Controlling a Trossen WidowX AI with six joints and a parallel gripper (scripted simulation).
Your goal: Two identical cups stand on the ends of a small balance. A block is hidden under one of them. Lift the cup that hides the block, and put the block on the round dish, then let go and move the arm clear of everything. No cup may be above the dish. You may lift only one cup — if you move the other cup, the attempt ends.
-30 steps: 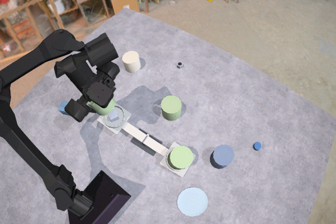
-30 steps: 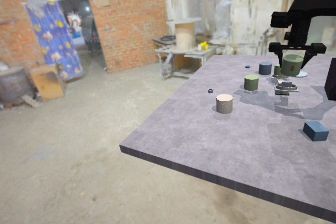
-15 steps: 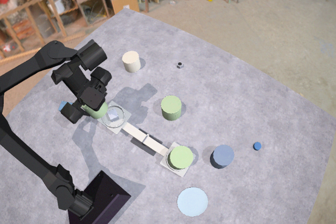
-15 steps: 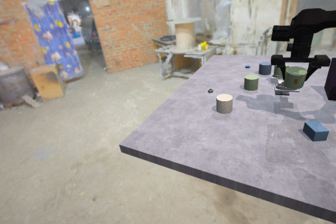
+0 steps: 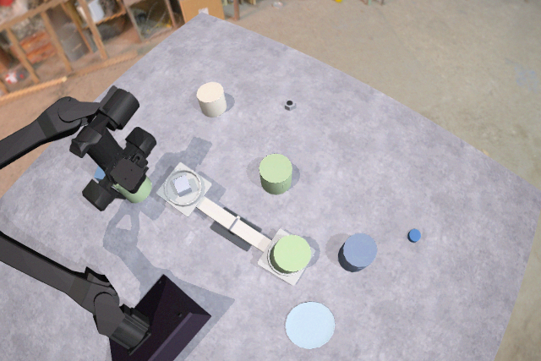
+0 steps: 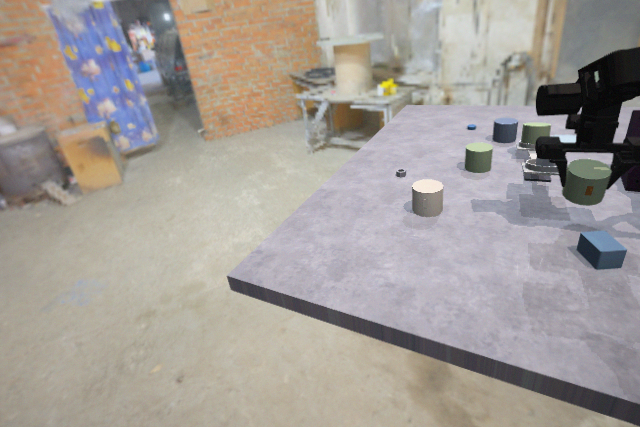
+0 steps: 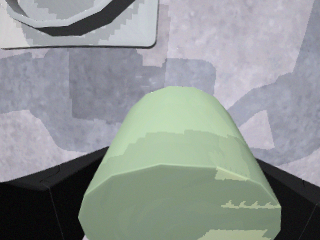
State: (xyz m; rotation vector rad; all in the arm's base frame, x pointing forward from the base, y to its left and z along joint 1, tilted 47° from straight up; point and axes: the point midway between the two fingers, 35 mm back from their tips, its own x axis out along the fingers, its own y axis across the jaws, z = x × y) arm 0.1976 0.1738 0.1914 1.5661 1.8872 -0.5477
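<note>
Now: the pale blue round dish 50 mm ahead of my gripper tip, 470 mm to the right of it and 80 mm below it. Also, from my gripper tip: dark nut (430 mm ahead, 80 mm to the right, 70 mm below); then cream cylinder (300 mm ahead, 90 mm to the left, 40 mm below); then blue cube (40 mm behind, 120 mm to the left, 60 mm below).
</note>
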